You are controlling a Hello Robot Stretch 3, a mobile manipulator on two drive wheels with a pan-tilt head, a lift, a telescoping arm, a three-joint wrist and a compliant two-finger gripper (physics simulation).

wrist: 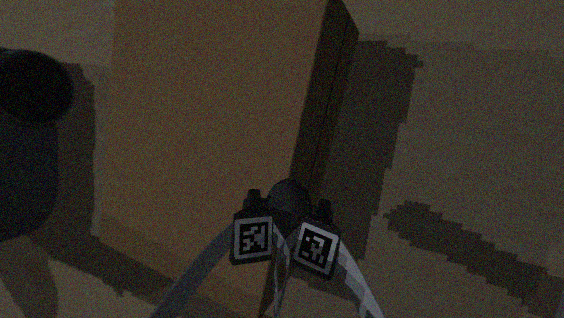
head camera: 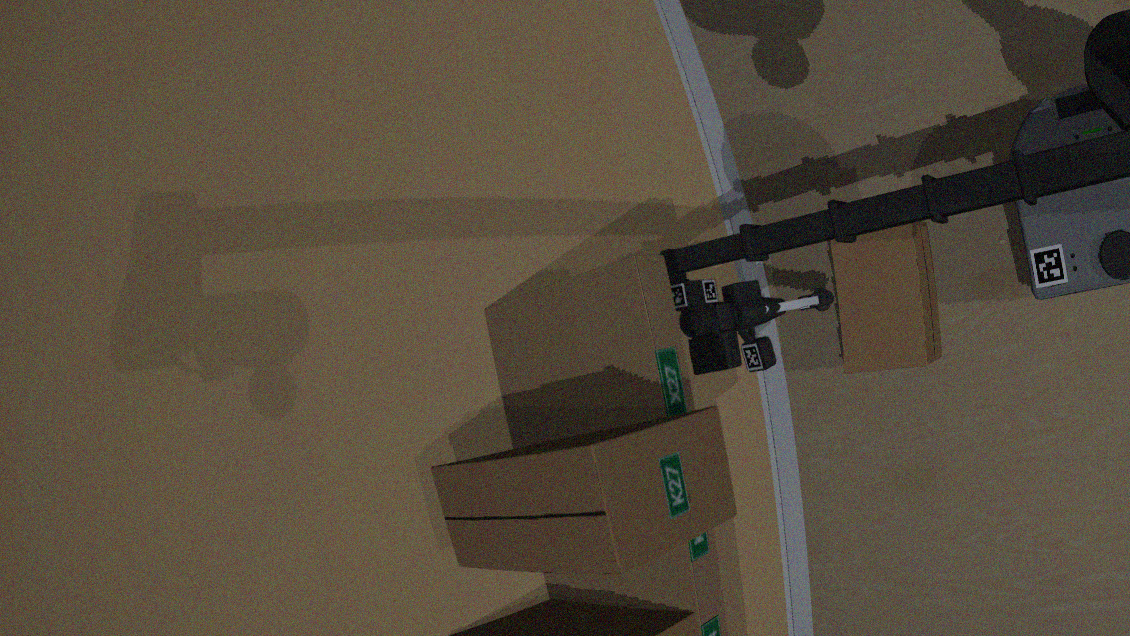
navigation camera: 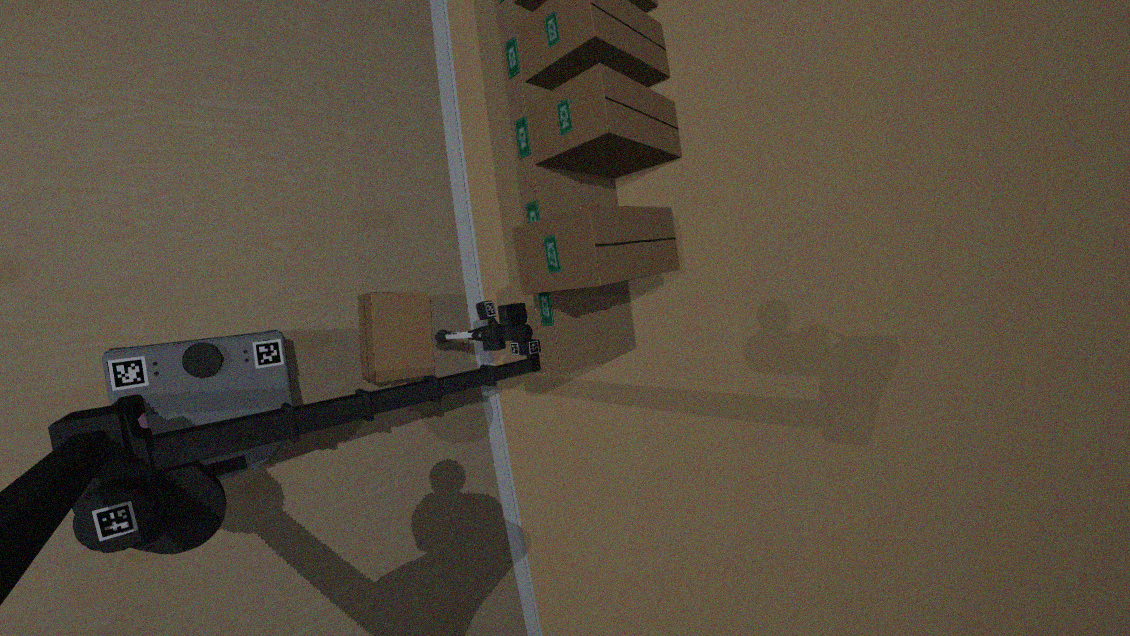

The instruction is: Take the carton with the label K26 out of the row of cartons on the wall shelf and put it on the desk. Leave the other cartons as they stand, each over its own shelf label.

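Places are measured from the robot's base along level axes (x ahead, y left, z up), in centimetres.
Pixels of known places: gripper, fingertip midpoint: (head camera: 829, 297) (navigation camera: 437, 336); robot's base, origin of the base link: (head camera: 1117, 253) (navigation camera: 203, 358).
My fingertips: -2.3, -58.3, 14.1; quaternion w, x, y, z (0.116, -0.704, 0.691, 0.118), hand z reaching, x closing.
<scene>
For each thing: its top centre in the pictures, then the offset to it from my fingertips, as dx, dy, dz. Level surfaces: height alone.
- plain brown carton, middle of its top: (head camera: 878, 297) (navigation camera: 403, 335) +1.6, +9.7, -2.0
- wall shelf, its level: dz +54.9
- carton labelled K27, middle of its top: (head camera: 513, 517) (navigation camera: 641, 241) +16.3, -0.8, +72.9
My gripper (head camera: 823, 300) (navigation camera: 442, 336) (wrist: 286, 201) is shut, its fingertips together with no carton between them. It points down beside a plain brown carton (head camera: 881, 304) (navigation camera: 399, 335) (wrist: 200, 115) lying on the floor between my base and the wall. No label shows on that carton, so I cannot tell whether it is K26. On the wall shelf (head camera: 561, 339) (navigation camera: 600, 335), the carton labelled K27 (head camera: 672, 513) (navigation camera: 573, 264) stands near the end, beyond a stretch of bare board. No carton with a readable K26 label shows. The desk does not show.
Several other cartons stand along the shelf, one (navigation camera: 581, 110) across a gap from K27. Green labels line the shelf front. My extended arm (head camera: 881, 209) (navigation camera: 395, 395) reaches across the floor to the shelf end. My base (head camera: 1083, 237) (navigation camera: 193, 379) stands beside the floor carton.
</scene>
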